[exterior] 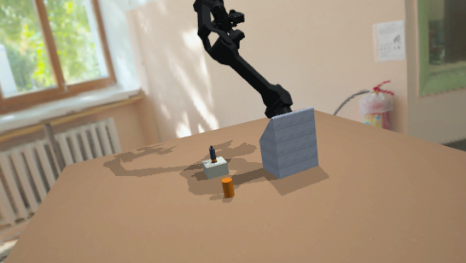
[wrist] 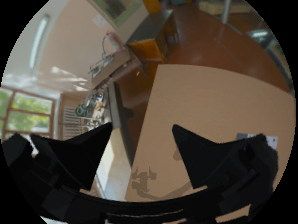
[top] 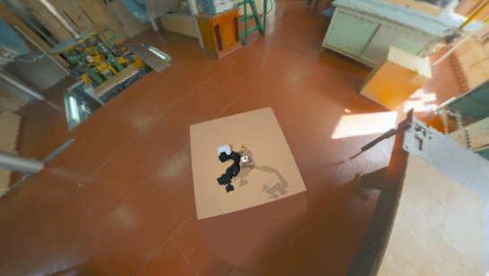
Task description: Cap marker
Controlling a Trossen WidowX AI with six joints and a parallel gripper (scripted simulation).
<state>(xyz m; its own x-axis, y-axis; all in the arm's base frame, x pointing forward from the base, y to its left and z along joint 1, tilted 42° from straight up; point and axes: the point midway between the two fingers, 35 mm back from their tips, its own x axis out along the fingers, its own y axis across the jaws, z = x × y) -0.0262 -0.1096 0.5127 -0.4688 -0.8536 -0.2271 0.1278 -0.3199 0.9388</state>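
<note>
Right now the orange cap is 50 cm to the left of my gripper tip, 38 cm below it and 31 cm ahead of it. Round my gripper tip: grey holder block 39 cm below, 32 cm to the left, 28 cm ahead.
</note>
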